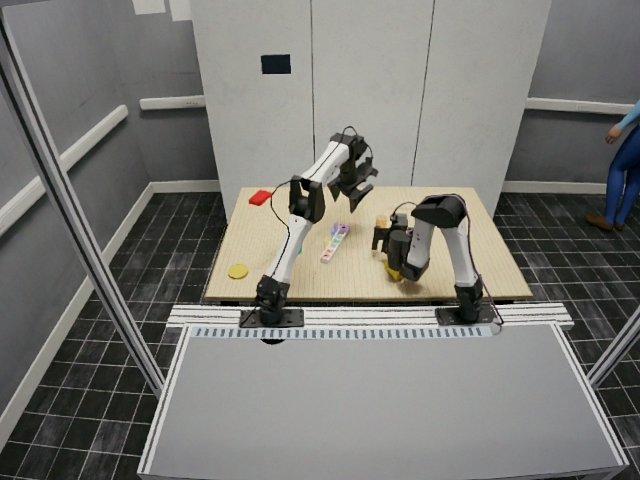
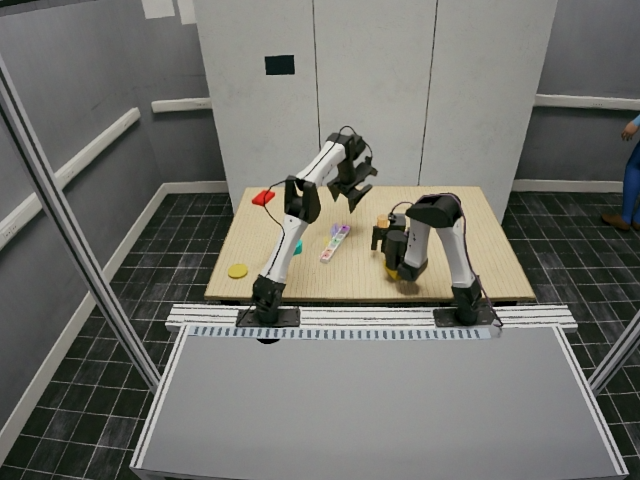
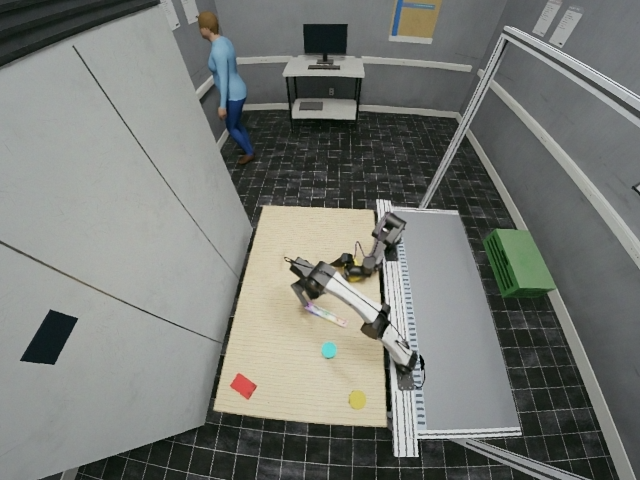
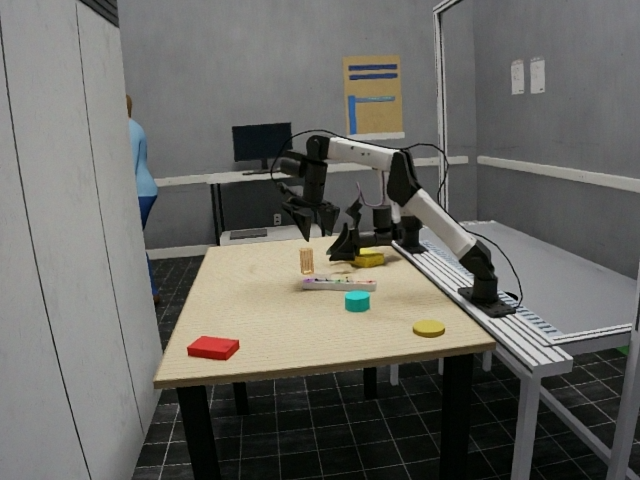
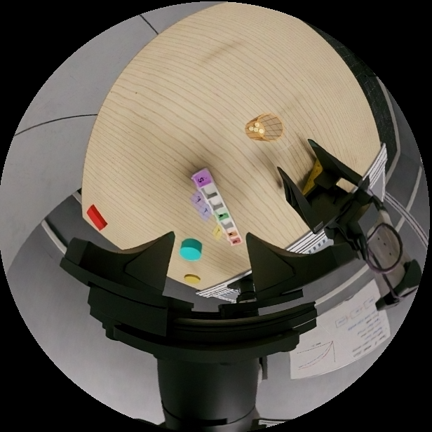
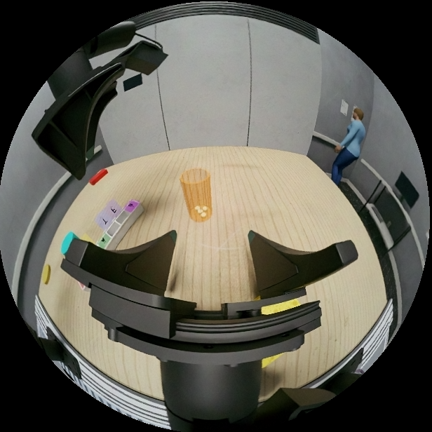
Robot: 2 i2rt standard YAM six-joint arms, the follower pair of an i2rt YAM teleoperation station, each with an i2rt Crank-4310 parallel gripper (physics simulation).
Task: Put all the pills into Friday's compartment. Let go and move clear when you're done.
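Pixels of known places: left gripper, between the fingertips: [image 1: 343, 207] [image 2: 343, 207] [image 3: 315, 299] [image 4: 318, 238]; right gripper, between the fingertips: [image 4: 327, 256]; left arm's base, origin of its link: [image 1: 272, 319] [image 2: 268, 319] [image 3: 402, 364] [image 4: 484, 302]; right arm's base, origin of its link: [image 1: 466, 317] [image 2: 465, 318] [image 4: 410, 247].
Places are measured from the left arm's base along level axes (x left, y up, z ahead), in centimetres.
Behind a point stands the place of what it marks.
A white pill organizer [image 1: 334, 244] @[x -21.6, y 2.9, z 32.1 cm] [image 4: 338, 284] @[x -20.6, y 2.7, z 34.0 cm] [image 5: 218, 206] lies on the table. Its two purple F and T lids [image 5: 201, 205] and a yellow lid [image 5: 217, 230] are folded open; the purple S, green, orange and red lids are shut. An orange see-through bottle [image 4: 306, 260] @[x -37.9, y 5.7, z 40.3 cm] [image 5: 270, 126] [image 6: 196, 192] stands upright beyond the organizer's purple end, with several pale pills [image 5: 256, 128] [image 6: 201, 211] at its bottom. My left gripper [image 4: 318, 236] @[x -25.2, y 15.2, z 38.2 cm] [image 5: 210, 233] is open, high above the table. My right gripper [image 5: 294, 151] [image 6: 212, 231] is open and low, fingers toward the bottle, apart from it.
A yellow sponge [image 4: 368, 258] @[x -38.9, y 3.8, z 20.2 cm] [image 5: 313, 177] lies under my right gripper. A teal disc [image 3: 329, 350] @[x -6.0, y 4.2, z 32.1 cm] [image 4: 357, 301] @[x -3.3, y 3.7, z 32.9 cm], a yellow disc [image 3: 357, 399] @[x 12.7, y 2.0, z 20.9 cm] [image 4: 428, 328] @[x 14.0, y 2.0, z 21.4 cm] and a red block [image 3: 243, 386] @[x 9.1, y 2.9, z 67.4 cm] [image 4: 212, 347] @[x 10.9, y 2.8, z 67.8 cm] lie on the table [image 3: 289, 377] @[x 4.8, y 0.8, z 48.9 cm]. A person [image 3: 227, 77] stands beyond it.
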